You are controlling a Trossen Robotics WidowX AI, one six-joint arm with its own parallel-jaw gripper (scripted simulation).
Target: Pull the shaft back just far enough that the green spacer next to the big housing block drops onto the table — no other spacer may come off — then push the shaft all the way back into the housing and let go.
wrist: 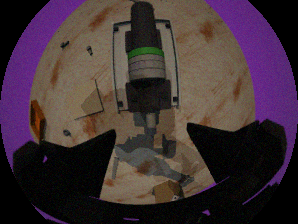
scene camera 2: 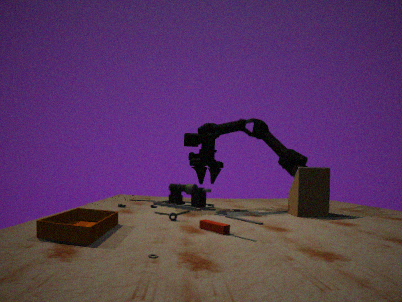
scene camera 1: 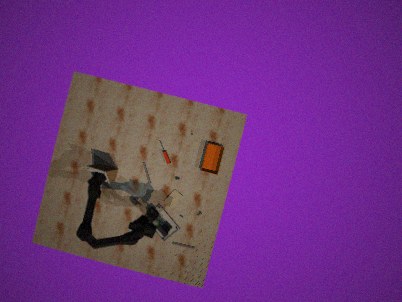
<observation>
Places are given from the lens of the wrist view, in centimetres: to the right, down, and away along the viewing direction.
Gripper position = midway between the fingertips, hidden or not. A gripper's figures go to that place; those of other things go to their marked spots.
my gripper (wrist: 151, 130): 0, 2, 10
dark housing block (wrist: 139, 31): -1, -10, 7
</observation>
